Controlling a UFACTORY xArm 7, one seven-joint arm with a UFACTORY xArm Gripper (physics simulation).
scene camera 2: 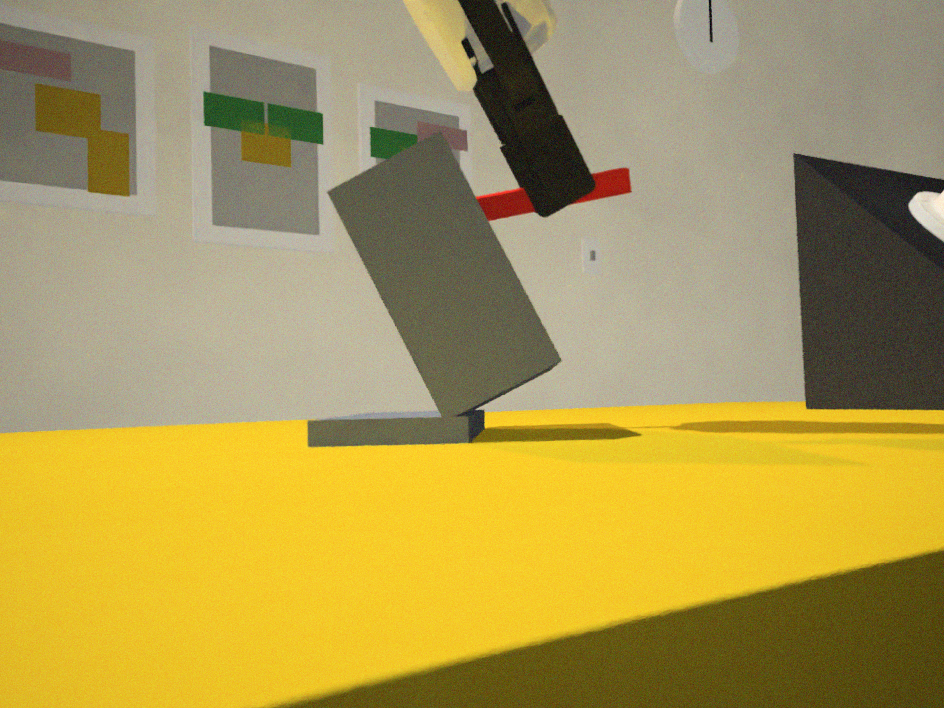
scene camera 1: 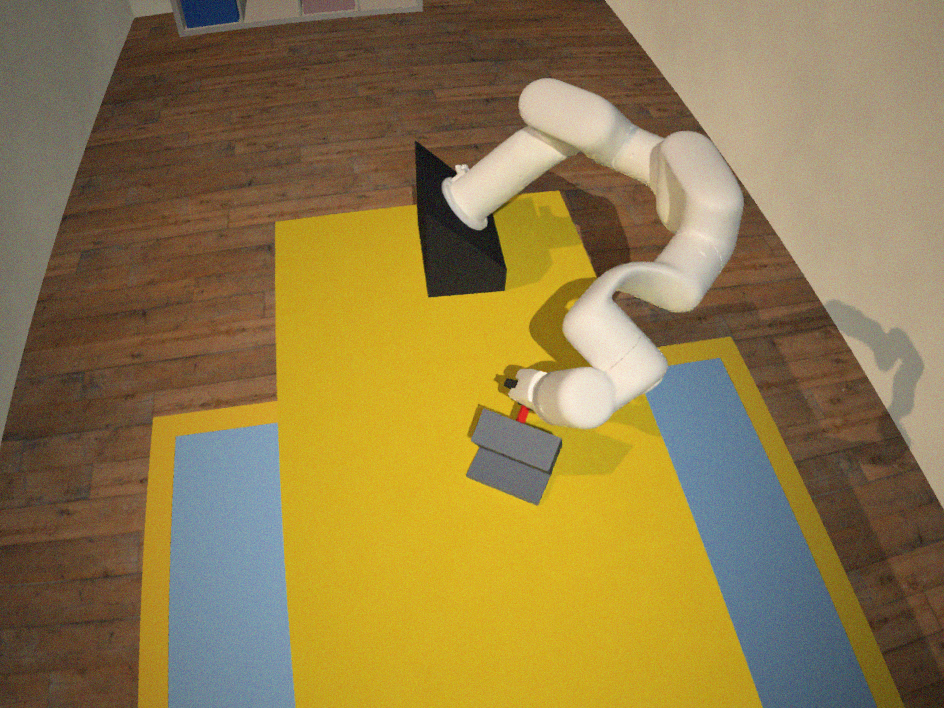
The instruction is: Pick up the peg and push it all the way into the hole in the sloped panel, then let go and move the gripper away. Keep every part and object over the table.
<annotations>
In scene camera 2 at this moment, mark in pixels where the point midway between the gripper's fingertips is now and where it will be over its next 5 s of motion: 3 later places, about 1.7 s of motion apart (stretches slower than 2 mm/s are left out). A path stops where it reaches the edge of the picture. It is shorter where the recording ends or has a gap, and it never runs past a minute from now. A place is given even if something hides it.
My gripper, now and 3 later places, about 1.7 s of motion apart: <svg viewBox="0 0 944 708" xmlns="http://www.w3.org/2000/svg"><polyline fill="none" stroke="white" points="565,202 564,204 560,202 514,103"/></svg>
</annotations>
